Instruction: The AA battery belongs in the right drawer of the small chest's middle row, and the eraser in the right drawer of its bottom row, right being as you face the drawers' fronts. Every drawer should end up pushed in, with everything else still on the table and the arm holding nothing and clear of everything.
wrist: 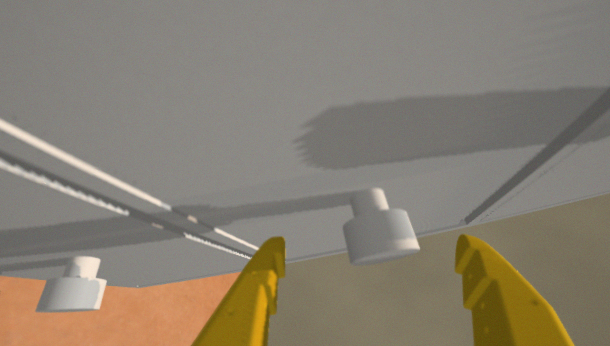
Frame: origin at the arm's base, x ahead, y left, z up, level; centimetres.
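Where they show: hand, its tool point: (284,251).
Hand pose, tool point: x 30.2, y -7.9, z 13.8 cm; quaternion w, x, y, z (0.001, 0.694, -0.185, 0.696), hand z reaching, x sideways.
Observation:
Things, the pixels of their top centre, and the offset from my tool point. "spot": a spot on its surface instead. Level surfaces: height alone.
- light grey stepped knob, a spot on its surface: (381,235) spot: dx -0.6, dy +1.1, dz +2.8 cm
- second knob, a spot on its surface: (75,287) spot: dx -0.3, dy +0.7, dz -7.5 cm
- orange surface, height of its surface: dz -13.8 cm
- dark seam, a spot on its surface: (535,162) spot: dx +1.2, dy -0.2, dz +8.2 cm
The small chest's grey drawer front (225,100) fills the upper part of the wrist view. A light grey stepped knob (381,235) stands out from it. My gripper (371,242) is open, with a wide gap between its two yellow jaws. The knob is drawn in the gap near the level of the tips, apart from both jaws. A second knob (75,287) shows at the lower left, on the neighbouring front past a seam. The AA battery and the eraser do not show.
An orange surface (150,315) shows at the lower left and an olive-brown surface (370,310) lies beyond the jaws. Pale-edged seams (85,165) run down the left, and a dark seam (535,162) runs down the right. Shadows fall across the grey front.

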